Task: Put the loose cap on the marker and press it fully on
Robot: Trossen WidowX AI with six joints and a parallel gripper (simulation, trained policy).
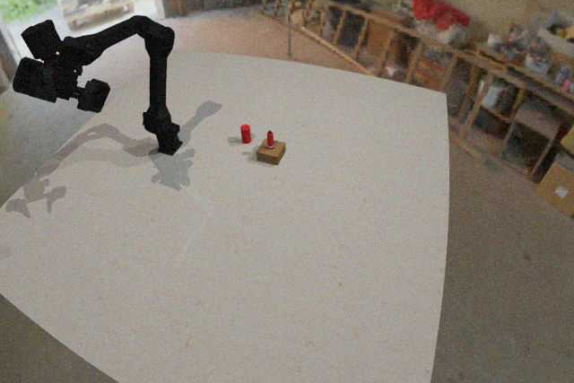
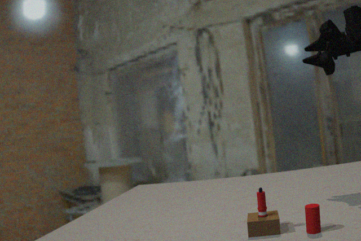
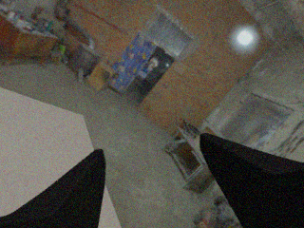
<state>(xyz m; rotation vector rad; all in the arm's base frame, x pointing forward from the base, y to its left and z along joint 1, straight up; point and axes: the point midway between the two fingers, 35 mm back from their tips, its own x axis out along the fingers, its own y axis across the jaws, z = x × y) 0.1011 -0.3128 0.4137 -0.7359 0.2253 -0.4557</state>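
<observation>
The red cap is 9 cm ahead of my gripper tip, 43 cm to the left of it and 39 cm below it. Round my gripper tip: holder block (19 cm ahead, 40 cm to the left, 40 cm below).
</observation>
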